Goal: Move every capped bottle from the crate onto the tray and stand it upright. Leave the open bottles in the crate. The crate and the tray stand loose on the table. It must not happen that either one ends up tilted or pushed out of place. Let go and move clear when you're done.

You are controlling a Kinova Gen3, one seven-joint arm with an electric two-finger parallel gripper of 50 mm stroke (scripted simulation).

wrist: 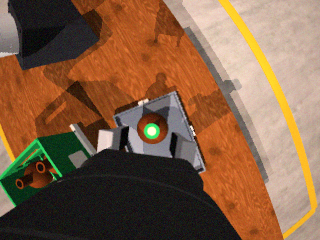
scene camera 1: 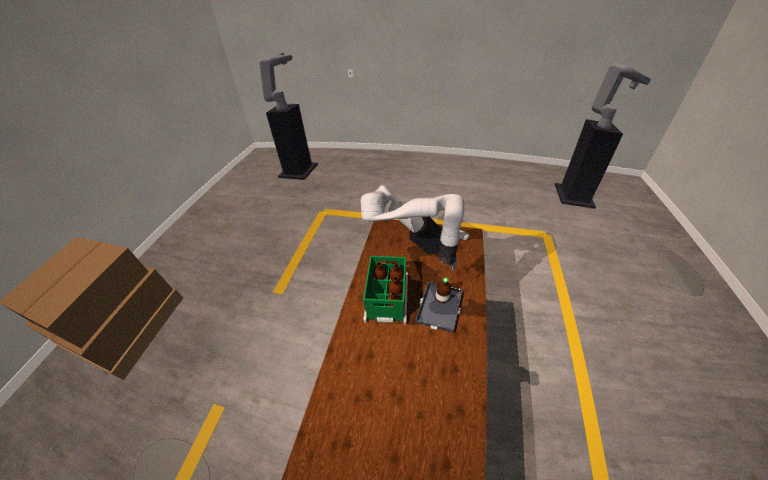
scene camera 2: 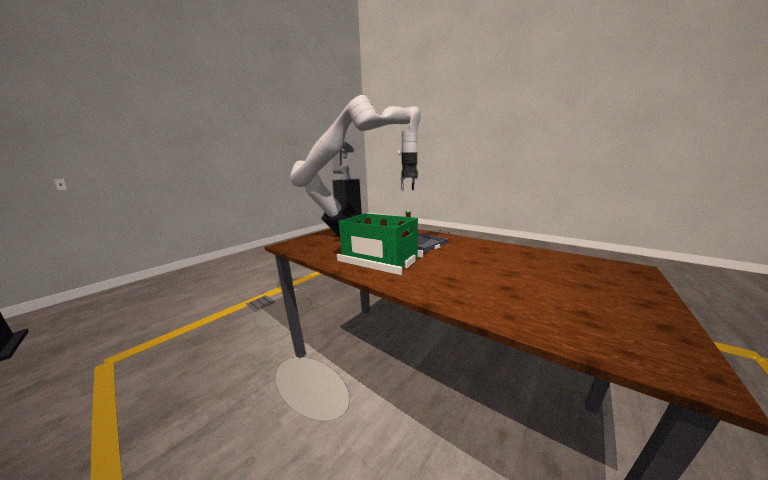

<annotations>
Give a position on a capped bottle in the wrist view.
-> At 149, 133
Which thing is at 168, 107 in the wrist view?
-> A grey tray.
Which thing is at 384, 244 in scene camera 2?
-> A green crate.
</annotations>
